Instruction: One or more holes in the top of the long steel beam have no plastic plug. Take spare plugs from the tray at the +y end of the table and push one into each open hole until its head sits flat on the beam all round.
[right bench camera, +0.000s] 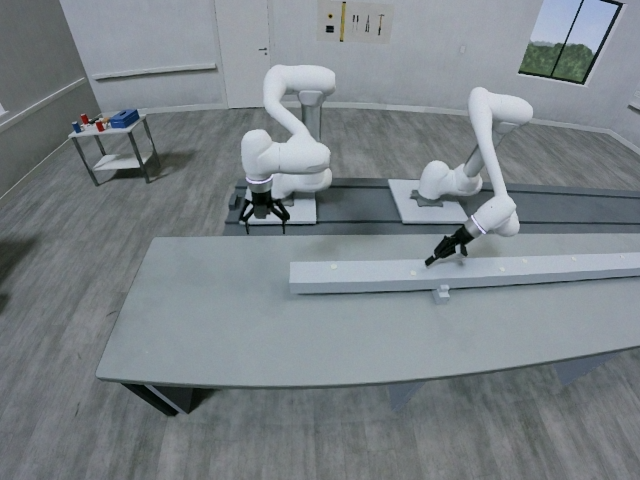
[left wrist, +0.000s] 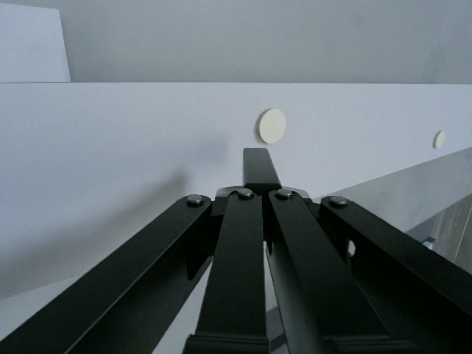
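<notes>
The long pale steel beam (right bench camera: 372, 267) (left wrist: 125, 107) lies along the table, with several cream plug heads in its top. One plug (right bench camera: 413, 272) (left wrist: 272, 126) is just beyond my left fingertips in the left wrist view; a thin side edge shows at its left, and I cannot tell if it sits flat. Another plug (right bench camera: 333, 266) (left wrist: 439, 139) is nearer the beam's end. My left gripper (right bench camera: 429, 261) (left wrist: 254, 167) is shut and empty, tilted, with its tips low over the beam beside the first plug. My right gripper (right bench camera: 265, 228) is open and empty, behind the table's back edge. The spare-plug tray does not show.
A small block (right bench camera: 441, 295) (left wrist: 32, 45) stands against the beam's front side. The table (right bench camera: 232, 330) extends in front of the beam. The rail (right bench camera: 356, 204) runs behind the table. A side cart (right bench camera: 136, 155) with a blue box (right bench camera: 124, 118) stands at the far left.
</notes>
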